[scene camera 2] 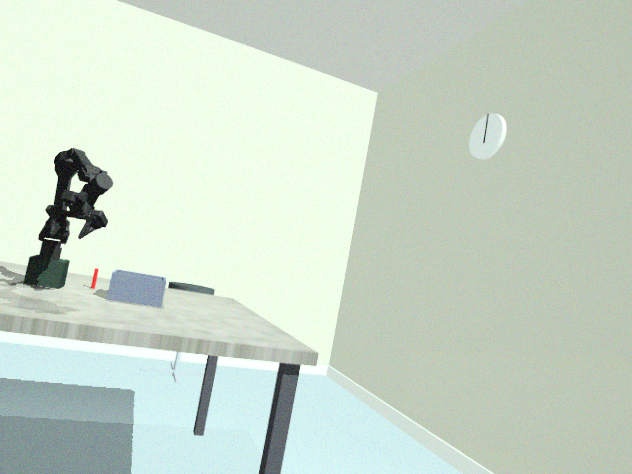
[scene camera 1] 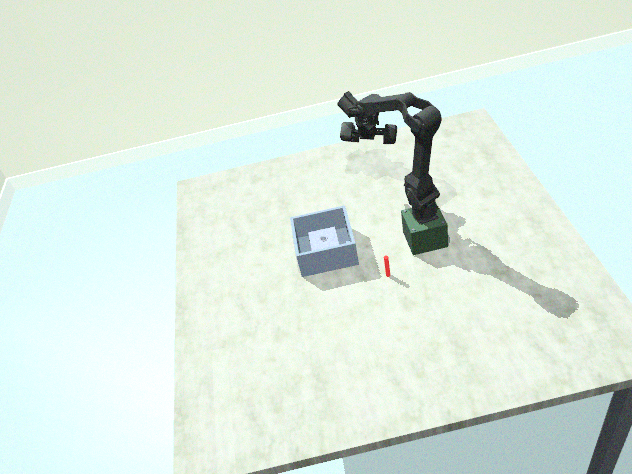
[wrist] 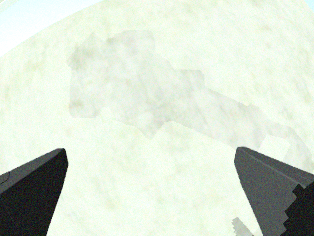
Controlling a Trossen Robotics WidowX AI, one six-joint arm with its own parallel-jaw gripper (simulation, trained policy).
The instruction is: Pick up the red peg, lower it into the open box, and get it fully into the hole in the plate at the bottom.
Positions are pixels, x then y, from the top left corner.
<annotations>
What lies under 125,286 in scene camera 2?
A grey-blue box.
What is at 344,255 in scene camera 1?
A grey-blue box.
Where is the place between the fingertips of my gripper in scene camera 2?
65,236
</annotations>
